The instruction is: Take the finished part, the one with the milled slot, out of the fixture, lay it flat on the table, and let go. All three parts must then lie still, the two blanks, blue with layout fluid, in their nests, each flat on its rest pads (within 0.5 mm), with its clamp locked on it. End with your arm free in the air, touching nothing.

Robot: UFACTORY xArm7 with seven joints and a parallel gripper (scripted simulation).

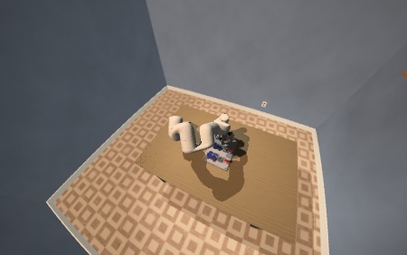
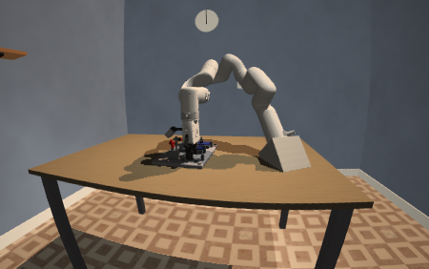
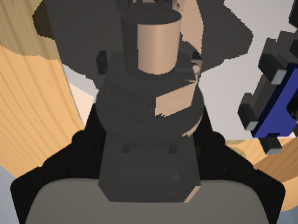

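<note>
My gripper is now 1 cm past the finished part and 2 cm above it. The rest, counted from my hand: grey fixture plate 6 cm ahead, 11 cm to the right, 3 cm below.
</note>
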